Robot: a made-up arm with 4 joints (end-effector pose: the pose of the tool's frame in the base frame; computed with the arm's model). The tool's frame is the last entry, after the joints.
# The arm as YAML. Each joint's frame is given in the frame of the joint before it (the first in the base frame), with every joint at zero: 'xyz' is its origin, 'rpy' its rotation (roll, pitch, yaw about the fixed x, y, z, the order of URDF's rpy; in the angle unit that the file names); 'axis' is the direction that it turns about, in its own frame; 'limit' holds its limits. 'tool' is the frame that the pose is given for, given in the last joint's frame.
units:
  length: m
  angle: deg
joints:
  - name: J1
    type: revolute
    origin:
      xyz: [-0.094, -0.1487, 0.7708]
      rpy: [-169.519, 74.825, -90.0]
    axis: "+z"
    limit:
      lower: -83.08
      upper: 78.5
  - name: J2
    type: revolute
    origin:
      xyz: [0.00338, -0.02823, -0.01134]
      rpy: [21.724, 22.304, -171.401]
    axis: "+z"
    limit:
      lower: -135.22
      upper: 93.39
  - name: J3
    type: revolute
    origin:
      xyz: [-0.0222, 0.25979, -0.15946]
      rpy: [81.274, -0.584, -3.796]
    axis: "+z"
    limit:
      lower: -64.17
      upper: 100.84
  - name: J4
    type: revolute
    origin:
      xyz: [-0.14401, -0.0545, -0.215]
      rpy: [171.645, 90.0, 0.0]
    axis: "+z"
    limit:
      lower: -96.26
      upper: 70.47
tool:
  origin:
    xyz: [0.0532, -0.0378, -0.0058]
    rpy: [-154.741, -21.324, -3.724]
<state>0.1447 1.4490 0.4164 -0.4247</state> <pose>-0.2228 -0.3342 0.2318 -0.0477 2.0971 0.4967</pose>
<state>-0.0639 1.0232 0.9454 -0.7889</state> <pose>0.1381 -0.3760 0.2840 -0.6513 1.7205 0.8304</pose>
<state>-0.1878 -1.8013 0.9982 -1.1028</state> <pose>-0.0560 -0.5172 1.2039 -0.5979 -0.7790 -0.1907</pose>
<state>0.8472 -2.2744 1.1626 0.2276</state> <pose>-0.0854 -0.6463 1.1409 -0.1889 -1.0230 -1.4022</pose>
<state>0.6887 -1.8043 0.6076 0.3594</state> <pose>0.1728 -0.6346 1.0729 0.2924 -0.9007 -0.9619</pose>
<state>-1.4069 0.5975 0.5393 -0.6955</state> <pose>0.4181 -0.1461 1.0621 -0.9085 -0.0181 0.4628</pose>
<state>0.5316 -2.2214 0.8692 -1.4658</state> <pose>-0.0472 -0.5749 1.1017 -0.7136 -0.2510 -0.0857</pose>
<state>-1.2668 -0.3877 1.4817 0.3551</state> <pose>-0.0070 -0.2332 1.4048 -0.4307 -1.6013 -0.7949</pose>
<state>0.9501 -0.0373 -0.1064 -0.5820</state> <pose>0.0744 -0.2621 0.2226 0.8640 1.1747 0.1636</pose>
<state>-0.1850 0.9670 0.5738 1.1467</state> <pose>0.2793 -0.3987 0.3214 -0.4956 0.3527 -0.8686</pose>
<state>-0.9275 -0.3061 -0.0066 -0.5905</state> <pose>0.3099 -0.1058 1.1979 -0.1775 -0.5964 0.8453</pose>
